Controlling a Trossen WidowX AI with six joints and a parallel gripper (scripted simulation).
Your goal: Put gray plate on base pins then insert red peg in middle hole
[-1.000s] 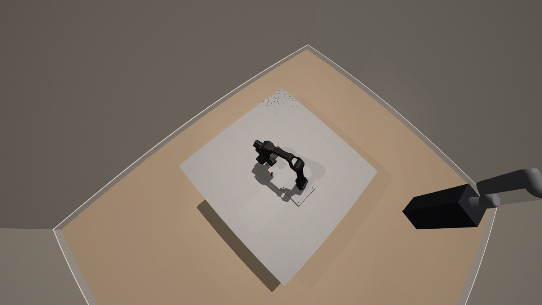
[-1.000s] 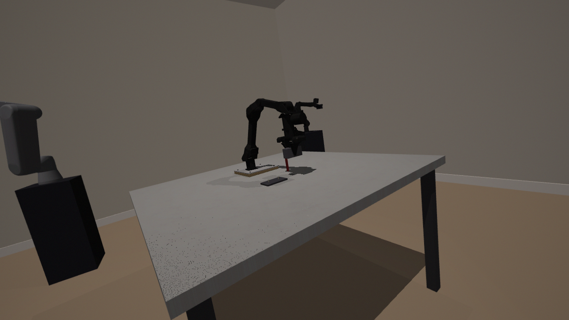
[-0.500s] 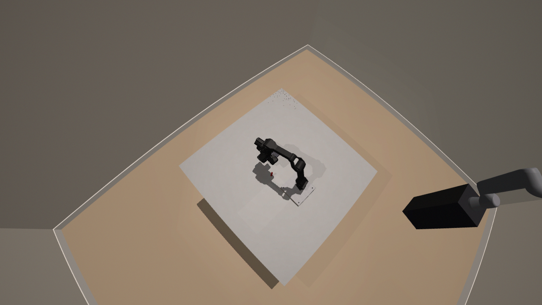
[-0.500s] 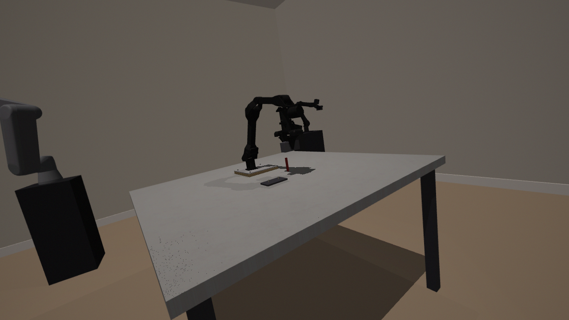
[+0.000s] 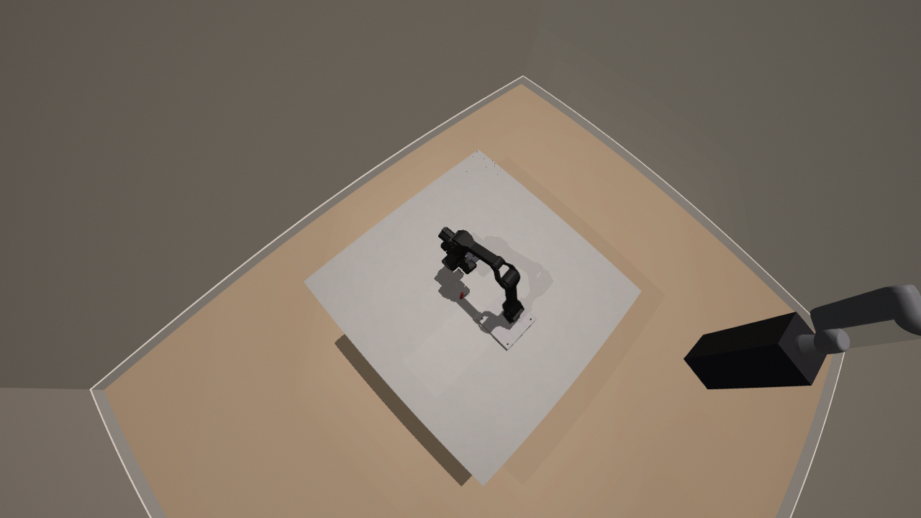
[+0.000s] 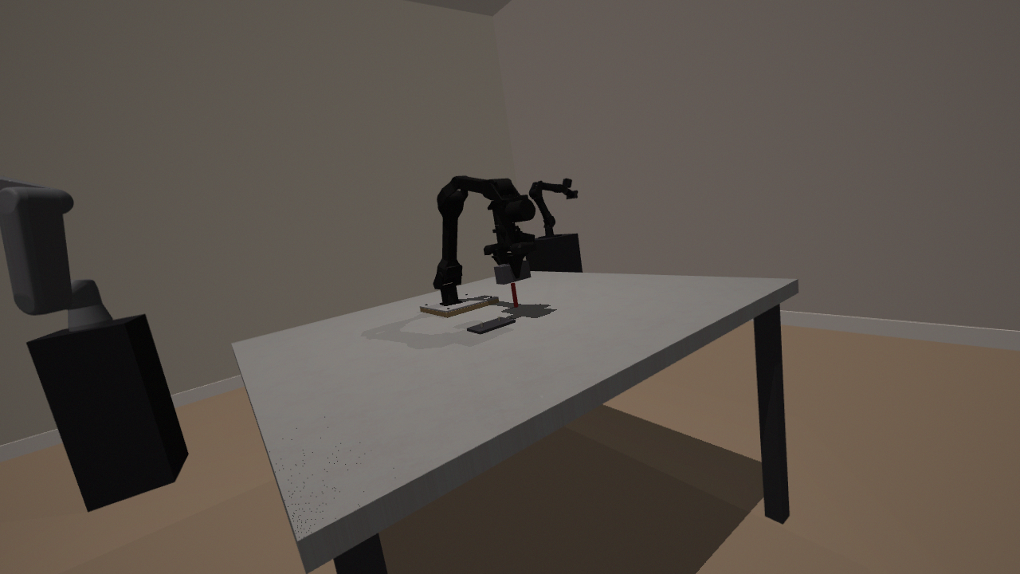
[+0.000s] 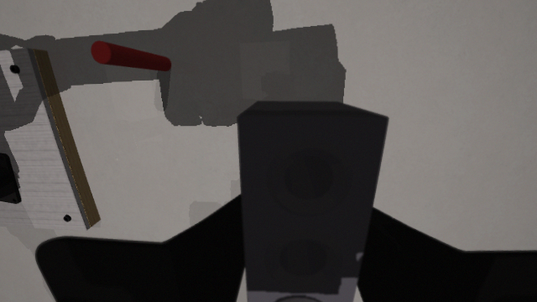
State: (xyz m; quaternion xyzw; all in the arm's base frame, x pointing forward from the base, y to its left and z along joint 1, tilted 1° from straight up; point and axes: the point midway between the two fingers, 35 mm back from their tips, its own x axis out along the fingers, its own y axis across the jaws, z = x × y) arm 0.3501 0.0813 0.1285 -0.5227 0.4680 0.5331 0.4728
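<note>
The dark base is 10 mm ahead of my gripper tip, 100 mm to the right of it and 110 mm below it. Also, from my gripper tip: red peg: 130 mm behind, 60 mm to the left, 80 mm below; then gray plate: 30 mm above.
</note>
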